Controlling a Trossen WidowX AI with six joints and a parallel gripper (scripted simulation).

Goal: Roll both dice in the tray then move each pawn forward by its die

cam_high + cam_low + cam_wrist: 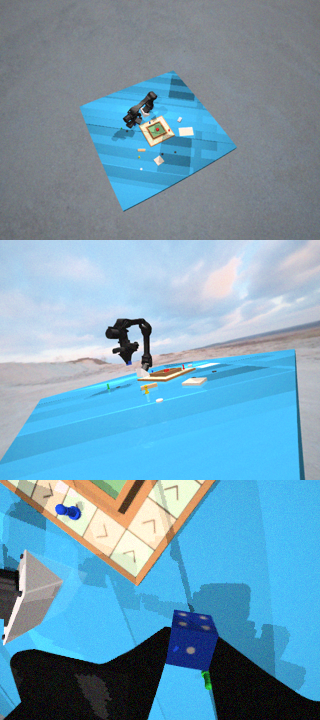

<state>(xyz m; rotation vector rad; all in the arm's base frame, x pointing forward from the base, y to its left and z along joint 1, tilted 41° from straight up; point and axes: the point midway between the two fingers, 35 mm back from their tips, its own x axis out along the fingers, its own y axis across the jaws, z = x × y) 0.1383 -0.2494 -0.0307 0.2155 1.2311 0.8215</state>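
Right now the red pawn is 30 cm to the left of my gripper tip, 19 cm ahead of it and 10 cm below it. From my gripper tip the other things lie so: green tray (19 cm to the left, 12 cm below, 12 cm ahead); blue pawn (18 cm to the left, 10 cm below); green pawn (11 cm to the right, 11 cm below, 10 cm behind).
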